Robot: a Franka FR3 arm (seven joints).
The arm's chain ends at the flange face. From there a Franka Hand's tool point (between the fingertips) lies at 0.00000 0.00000 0.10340 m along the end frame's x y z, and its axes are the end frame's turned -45 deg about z.
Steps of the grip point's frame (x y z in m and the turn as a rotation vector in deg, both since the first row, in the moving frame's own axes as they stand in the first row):
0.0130 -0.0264 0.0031 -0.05 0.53 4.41
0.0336 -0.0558 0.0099 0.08 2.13 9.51
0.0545 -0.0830 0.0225 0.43 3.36 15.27
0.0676 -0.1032 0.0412 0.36 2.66 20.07
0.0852 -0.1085 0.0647 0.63 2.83 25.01
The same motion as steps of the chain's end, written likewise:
-0.0102 -0.0273 0.0031 0.34 0.41 4.41
-0.0185 -0.0606 0.0100 1.56 1.45 9.51
-0.0245 -0.0929 0.0227 2.68 2.07 15.27
-0.0287 -0.1175 0.0413 2.14 1.63 20.07
-0.0201 -0.1333 0.0648 2.45 1.56 25.01

